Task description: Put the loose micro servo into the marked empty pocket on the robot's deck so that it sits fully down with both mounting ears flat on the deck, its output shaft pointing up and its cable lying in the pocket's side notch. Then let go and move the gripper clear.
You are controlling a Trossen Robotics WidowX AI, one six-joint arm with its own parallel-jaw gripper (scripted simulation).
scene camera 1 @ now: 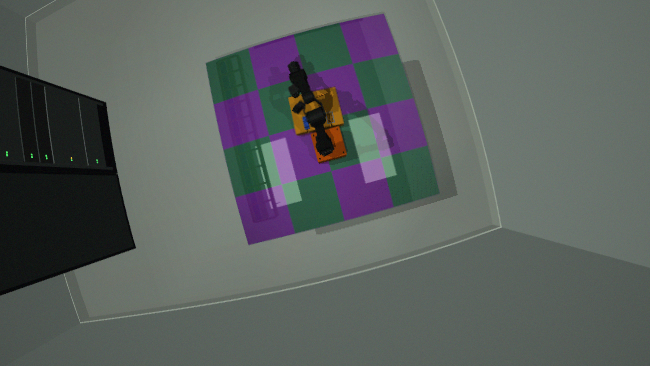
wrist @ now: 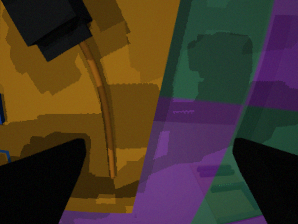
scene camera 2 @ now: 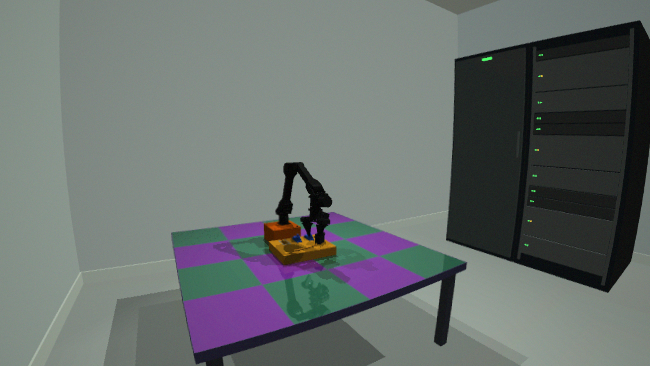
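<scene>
On a deck, [scene camera 2: 286, 254] and [scene camera 1: 332, 89] are the same spot.
</scene>
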